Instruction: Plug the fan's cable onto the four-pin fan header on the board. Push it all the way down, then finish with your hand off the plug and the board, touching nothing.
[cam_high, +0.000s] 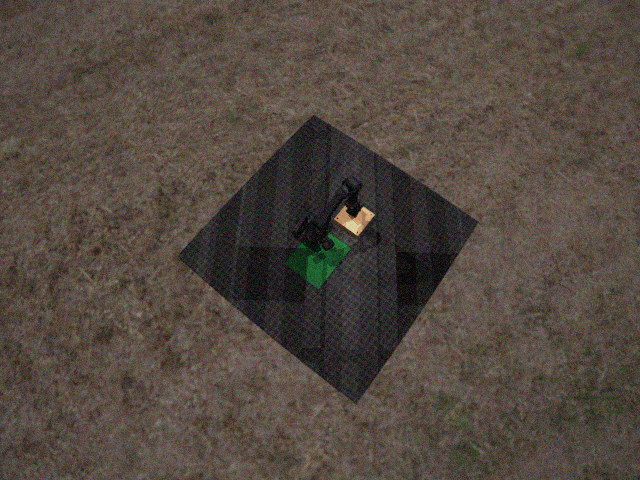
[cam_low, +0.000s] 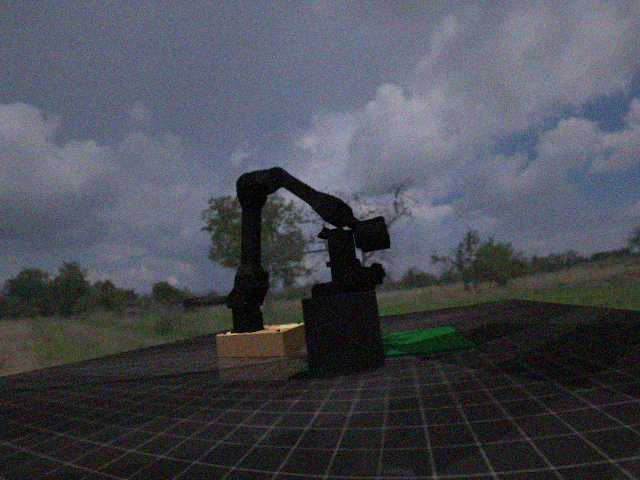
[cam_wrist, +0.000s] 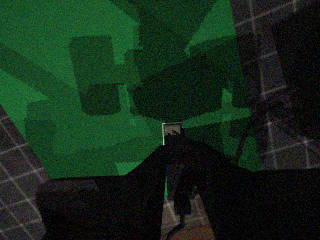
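Right now my gripper tip is 1 cm past the pale four-pin fan header and 4 cm above it. The rest, counted from my gripper tip: black fan plug: 1 cm behind, 1 cm above; black fan: 13 cm to the right, 2 cm above; green board: 7 cm ahead, 3 cm to the left, 6 cm below.
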